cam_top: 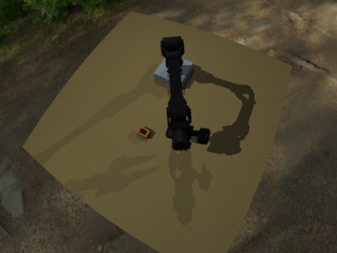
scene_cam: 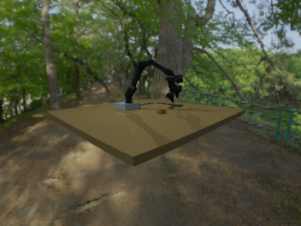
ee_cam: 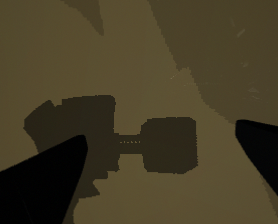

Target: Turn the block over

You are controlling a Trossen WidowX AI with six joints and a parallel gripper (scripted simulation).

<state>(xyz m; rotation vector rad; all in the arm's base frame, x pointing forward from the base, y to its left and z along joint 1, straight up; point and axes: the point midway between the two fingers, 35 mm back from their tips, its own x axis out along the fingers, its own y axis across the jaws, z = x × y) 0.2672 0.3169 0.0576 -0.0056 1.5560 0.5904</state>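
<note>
Right now the orange block is 10 cm ahead of my gripper tip, 23 cm to the right of it and 6 cm below it.
</note>
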